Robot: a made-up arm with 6 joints.
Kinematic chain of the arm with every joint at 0, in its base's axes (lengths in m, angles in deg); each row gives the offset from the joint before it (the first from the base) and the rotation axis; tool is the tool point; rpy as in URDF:
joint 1: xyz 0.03 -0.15 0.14 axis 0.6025 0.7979 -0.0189
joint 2: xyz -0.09 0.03 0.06 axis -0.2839 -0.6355 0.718
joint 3: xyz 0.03 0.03 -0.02 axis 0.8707 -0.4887 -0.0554
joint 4: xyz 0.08 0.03 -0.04 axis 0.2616 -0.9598 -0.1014
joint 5: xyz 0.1 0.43 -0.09 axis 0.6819 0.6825 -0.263
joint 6: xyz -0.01 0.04 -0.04 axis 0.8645 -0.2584 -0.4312
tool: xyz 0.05 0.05 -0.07 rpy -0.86 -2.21 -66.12
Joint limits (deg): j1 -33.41..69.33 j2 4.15..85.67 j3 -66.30..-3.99 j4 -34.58..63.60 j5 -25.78..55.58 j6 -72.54..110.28
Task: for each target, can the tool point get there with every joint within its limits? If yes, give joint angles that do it. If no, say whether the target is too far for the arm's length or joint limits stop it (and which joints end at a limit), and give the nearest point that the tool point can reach.
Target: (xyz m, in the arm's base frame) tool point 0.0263 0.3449 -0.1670
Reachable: yes | joints 34.98 57.27 -41.69 19.03 -7.08 -41.95
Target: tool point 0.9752 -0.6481 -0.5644
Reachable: no: too far | nearest point 0.4388 -0.3225 -0.2241 | short by 0.714 m
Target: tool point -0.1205 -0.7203 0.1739
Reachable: no: joint limits stop it (at a limit: joint 1, joint 3, joint 4, joint 6) | nearest point 0.1982 -0.4313 -0.1799 | short by 0.557 m
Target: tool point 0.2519 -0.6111 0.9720
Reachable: no: too far | nearest point 0.0903 0.1584 0.7049 | short by 0.830 m
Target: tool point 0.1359 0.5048 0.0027
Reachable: yes | joints -2.52 12.87 -19.11 50.87 45.58 -22.49
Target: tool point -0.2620 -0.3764 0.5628
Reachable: no: joint limits stop it (at a limit: joint 1, joint 2, joint 3, joint 4, joint 5, joint 6) | nearest point -0.1672 0.1192 0.6976 | short by 0.522 m
